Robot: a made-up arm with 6 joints. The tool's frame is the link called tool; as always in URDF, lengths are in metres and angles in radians. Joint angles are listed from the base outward. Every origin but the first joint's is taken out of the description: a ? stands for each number. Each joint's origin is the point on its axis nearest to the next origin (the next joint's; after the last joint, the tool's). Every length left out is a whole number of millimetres.
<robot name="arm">
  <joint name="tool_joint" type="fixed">
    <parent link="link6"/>
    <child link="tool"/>
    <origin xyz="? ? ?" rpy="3.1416 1.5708 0"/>
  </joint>
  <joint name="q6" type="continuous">
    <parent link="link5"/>
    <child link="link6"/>
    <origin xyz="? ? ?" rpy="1.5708 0 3.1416"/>
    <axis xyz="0 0 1"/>
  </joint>
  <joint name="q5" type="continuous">
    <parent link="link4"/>
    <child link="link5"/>
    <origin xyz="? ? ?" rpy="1.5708 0 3.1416"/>
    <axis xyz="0 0 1"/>
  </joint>
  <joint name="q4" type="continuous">
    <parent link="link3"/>
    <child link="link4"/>
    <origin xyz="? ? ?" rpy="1.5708 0 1.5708"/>
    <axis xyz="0 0 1"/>
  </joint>
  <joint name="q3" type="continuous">
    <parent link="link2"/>
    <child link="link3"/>
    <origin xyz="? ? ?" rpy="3.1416 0 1.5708"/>
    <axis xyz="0 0 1"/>
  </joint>
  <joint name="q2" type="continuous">
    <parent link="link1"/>
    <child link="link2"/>
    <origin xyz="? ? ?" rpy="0 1.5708 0"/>
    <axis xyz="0 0 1"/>
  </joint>
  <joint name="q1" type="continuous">
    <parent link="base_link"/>
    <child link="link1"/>
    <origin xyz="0 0 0.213" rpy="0 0 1.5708"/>
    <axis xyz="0 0 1"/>
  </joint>
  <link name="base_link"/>
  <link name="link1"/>
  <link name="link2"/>
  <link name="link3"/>
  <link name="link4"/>
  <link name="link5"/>
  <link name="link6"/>
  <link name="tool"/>
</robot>
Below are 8 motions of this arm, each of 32 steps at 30 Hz.
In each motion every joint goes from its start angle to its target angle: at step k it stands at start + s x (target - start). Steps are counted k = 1, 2, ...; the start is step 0. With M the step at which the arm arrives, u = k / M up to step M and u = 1 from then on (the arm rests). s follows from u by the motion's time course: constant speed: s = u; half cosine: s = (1 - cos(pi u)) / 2; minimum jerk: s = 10 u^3 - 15 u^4 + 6 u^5.
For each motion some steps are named. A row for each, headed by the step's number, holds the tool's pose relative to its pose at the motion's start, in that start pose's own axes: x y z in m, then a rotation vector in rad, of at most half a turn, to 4 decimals.
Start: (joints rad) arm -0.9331 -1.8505 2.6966 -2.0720 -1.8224 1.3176
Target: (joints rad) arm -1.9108 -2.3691 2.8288 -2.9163 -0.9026 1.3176
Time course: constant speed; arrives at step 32
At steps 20, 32:
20: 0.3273 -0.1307 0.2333 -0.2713 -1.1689 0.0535
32: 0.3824 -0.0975 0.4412 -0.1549 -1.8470 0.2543

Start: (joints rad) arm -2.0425 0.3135 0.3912 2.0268 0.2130 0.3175
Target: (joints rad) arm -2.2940 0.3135 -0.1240 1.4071 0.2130 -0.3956
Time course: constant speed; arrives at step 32
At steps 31, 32:
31: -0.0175 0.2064 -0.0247 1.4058 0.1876 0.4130
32: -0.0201 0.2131 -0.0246 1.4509 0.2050 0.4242

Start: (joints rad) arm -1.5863 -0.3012 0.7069 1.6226 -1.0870 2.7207
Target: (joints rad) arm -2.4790 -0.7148 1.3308 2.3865 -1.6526 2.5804
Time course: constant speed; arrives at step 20
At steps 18, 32:
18: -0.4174 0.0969 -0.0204 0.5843 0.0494 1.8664
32: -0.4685 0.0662 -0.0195 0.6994 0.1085 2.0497

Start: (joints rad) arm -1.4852 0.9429 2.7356 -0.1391 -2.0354 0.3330
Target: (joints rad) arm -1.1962 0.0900 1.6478 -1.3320 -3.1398 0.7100
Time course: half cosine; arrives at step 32
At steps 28, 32:
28: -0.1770 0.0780 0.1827 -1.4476 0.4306 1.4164
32: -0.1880 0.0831 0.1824 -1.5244 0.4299 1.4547

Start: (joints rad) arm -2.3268 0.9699 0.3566 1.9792 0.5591 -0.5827
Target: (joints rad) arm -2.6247 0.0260 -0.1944 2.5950 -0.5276 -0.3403
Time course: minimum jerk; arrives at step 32
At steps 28, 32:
28: -0.3819 0.0999 0.1570 -0.7125 1.3116 -0.7846
32: -0.3857 0.1043 0.1599 -0.7234 1.3343 -0.7972

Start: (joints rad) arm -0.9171 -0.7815 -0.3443 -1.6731 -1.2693 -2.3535
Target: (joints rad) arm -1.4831 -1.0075 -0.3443 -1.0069 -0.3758 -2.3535
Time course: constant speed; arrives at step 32
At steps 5, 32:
5: -0.0104 -0.0087 0.0028 -0.0886 0.0686 0.2378
32: -0.0234 -0.0884 0.0319 -0.7774 0.4845 1.4343

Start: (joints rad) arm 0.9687 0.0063 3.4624 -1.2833 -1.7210 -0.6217
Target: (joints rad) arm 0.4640 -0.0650 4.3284 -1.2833 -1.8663 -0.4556
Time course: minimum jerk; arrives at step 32
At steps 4, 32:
4: 0.0008 0.0049 -0.0006 -0.0195 0.0044 -0.0031
32: 0.0300 0.2182 -0.1604 -1.2087 0.2727 0.0061

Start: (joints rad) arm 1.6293 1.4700 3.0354 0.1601 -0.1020 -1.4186
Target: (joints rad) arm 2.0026 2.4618 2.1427 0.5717 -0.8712 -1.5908
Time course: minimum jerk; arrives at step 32
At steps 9, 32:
9: -0.0569 -0.0655 -0.0482 0.0097 0.1050 -0.3520
32: -0.6707 -0.1180 -0.2596 -0.4877 1.1289 -2.2052

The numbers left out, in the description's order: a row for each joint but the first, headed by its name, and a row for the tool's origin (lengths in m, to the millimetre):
tool: 0 0 0
q6: 0 0 0
q5: 0 0.106 0
q4: -0.267 0 0
q3: -0.441 0 0
q2: 0 0 0

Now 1 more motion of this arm.
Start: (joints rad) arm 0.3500 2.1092 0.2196 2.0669 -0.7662 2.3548
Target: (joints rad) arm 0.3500 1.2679 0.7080 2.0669 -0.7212 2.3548
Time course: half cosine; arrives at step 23
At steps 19, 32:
19: -0.3863 0.4077 0.2418 0.7339 0.1752 0.9505
32: -0.4276 0.4181 0.2723 0.7898 0.1891 1.0263

